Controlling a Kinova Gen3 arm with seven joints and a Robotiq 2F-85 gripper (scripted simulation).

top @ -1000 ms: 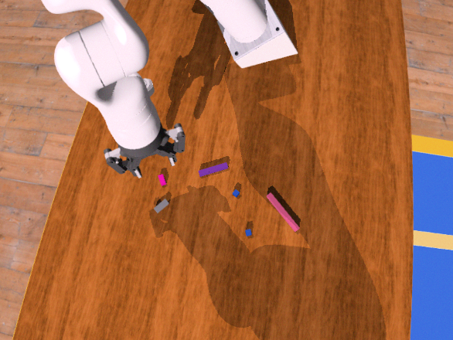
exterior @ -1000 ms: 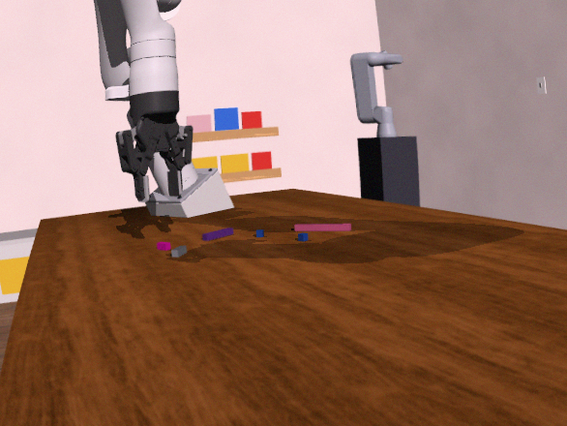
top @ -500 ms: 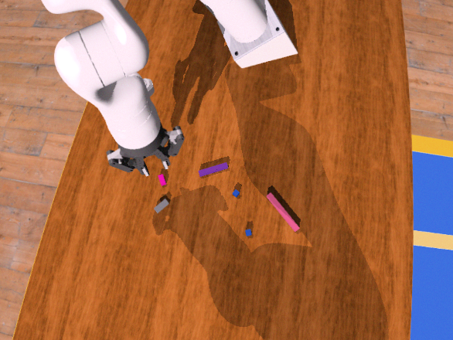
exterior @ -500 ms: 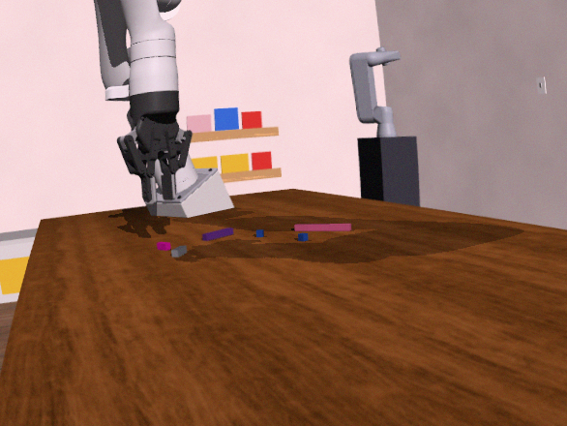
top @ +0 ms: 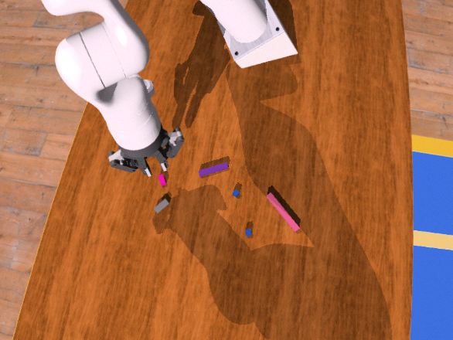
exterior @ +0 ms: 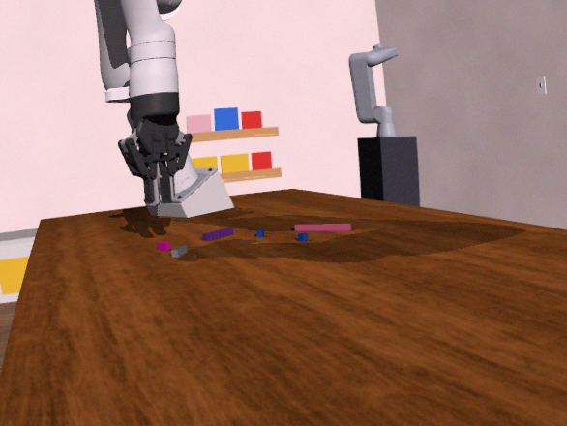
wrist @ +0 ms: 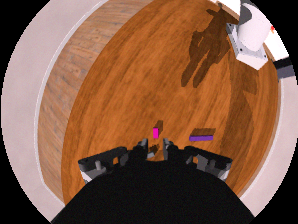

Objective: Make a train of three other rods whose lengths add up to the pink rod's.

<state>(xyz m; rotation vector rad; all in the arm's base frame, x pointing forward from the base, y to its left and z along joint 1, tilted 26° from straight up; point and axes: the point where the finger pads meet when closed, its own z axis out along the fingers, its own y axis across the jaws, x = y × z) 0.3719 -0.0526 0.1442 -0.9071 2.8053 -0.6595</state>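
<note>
My hand is 8 cm above the magenta rod. Round my hand: small blue rod (19 cm to the left, 8 cm below, 7 cm ahead); grey rod (8 cm below, 5 cm ahead, 1 cm to the left); purple rod (10 cm to the left, 8 cm below, 5 cm behind).
</note>
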